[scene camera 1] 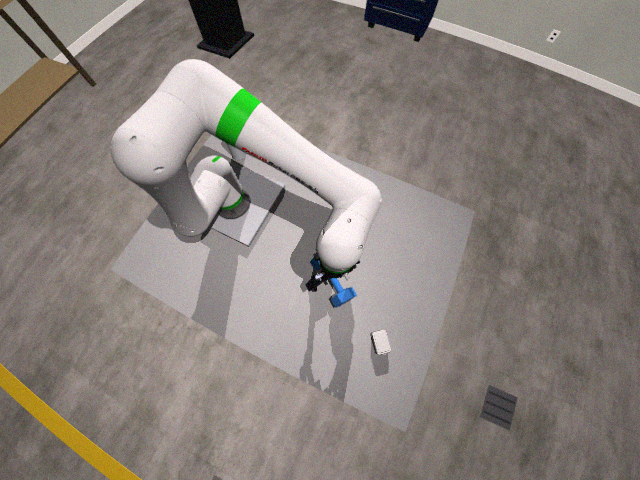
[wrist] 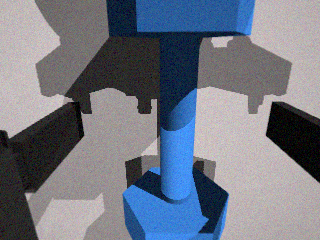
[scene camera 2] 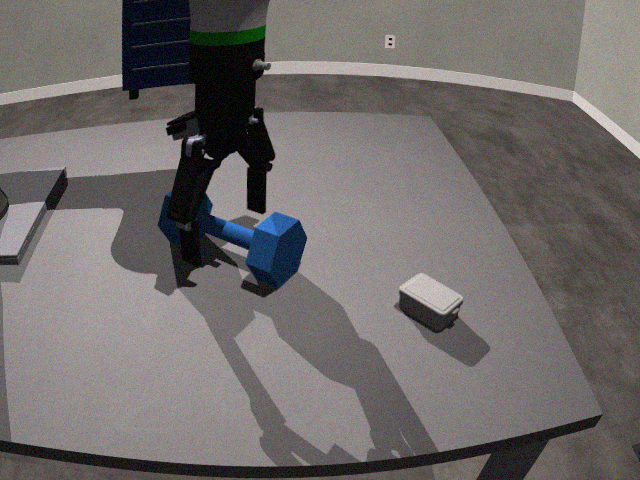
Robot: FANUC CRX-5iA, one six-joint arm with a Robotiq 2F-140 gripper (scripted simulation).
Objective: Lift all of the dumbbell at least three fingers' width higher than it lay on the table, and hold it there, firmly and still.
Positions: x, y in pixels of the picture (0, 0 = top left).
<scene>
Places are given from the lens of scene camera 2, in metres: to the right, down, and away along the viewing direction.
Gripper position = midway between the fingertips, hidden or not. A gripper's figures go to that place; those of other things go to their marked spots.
my gripper [scene camera 2: 225, 234]: -0.12, -0.01, 0.78
blue dumbbell [scene camera 2: 276, 245]: -0.05, 0.01, 0.70
small white box [scene camera 2: 423, 297]: 0.12, 0.07, 0.69
</scene>
